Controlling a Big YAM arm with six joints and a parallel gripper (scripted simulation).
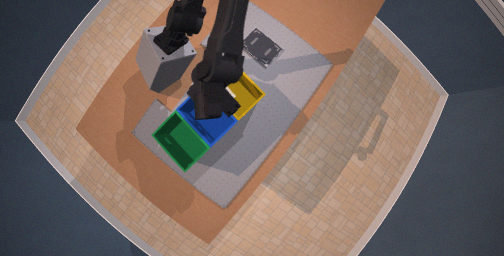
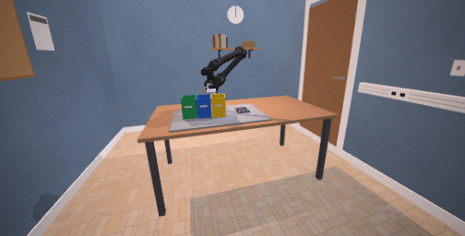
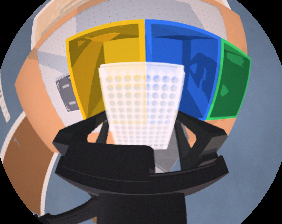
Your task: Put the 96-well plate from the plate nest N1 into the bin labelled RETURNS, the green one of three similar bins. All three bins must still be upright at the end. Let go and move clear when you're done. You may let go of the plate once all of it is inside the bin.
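The green bin is 210 mm to the right of my hand, 140 mm below it and 20 mm ahead of it. The rest, counted from my hand: yellow bin 140 mm below, 60 mm to the left, 40 mm ahead; then white 96-well plate right at my hand; then blue bin 140 mm below, 80 mm to the right, 30 mm ahead.
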